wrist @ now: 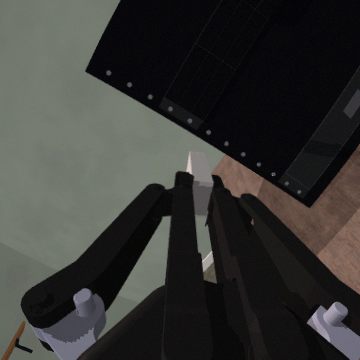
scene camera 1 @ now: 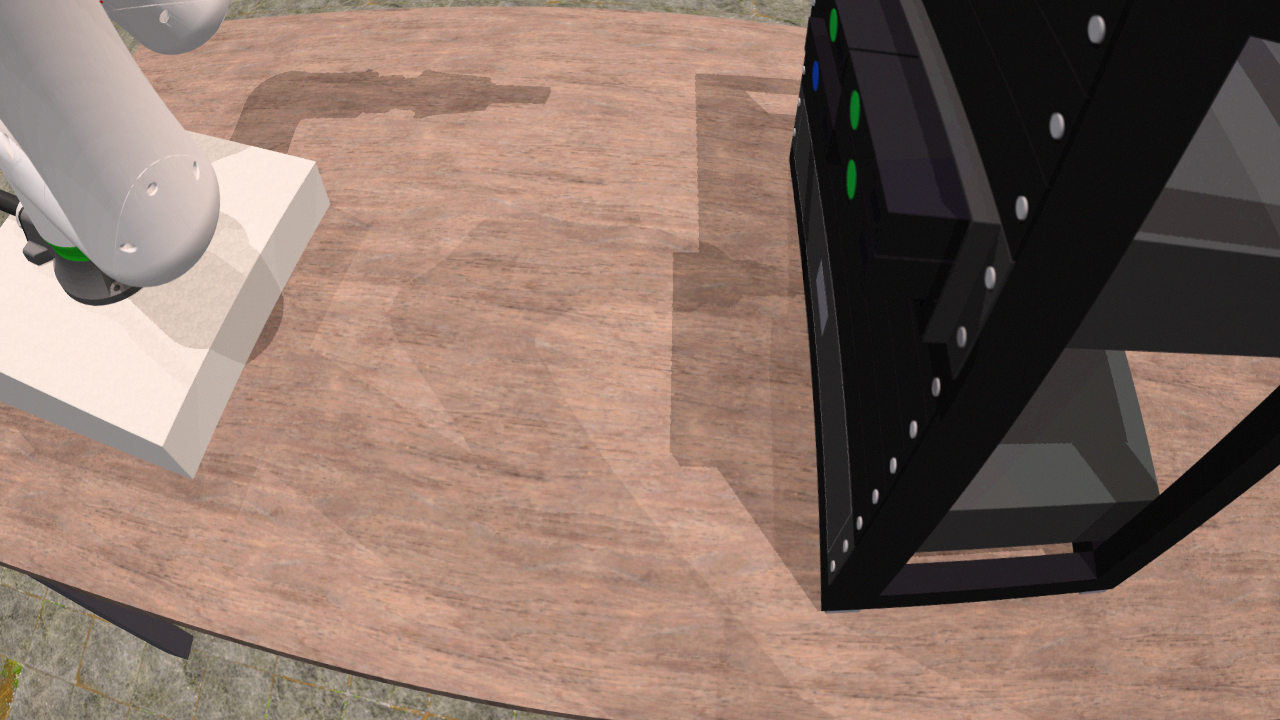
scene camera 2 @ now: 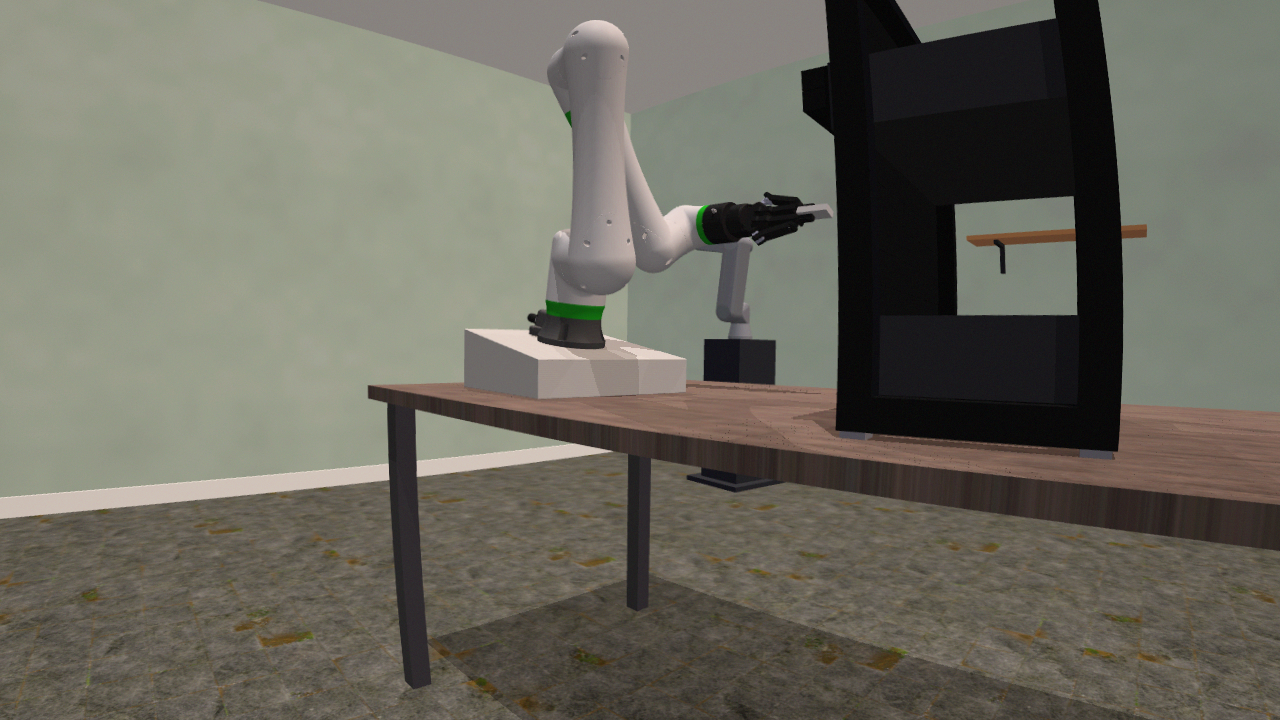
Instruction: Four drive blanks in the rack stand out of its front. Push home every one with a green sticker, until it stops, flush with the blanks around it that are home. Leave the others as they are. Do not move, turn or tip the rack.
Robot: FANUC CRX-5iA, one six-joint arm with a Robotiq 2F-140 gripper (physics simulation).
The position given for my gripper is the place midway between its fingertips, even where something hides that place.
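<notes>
A black rack [scene camera 1: 991,209], [wrist: 267,90], [scene camera 2: 1023,112] is visible. So is my gripper [scene camera 2: 829,210], [wrist: 194,165].
</notes>
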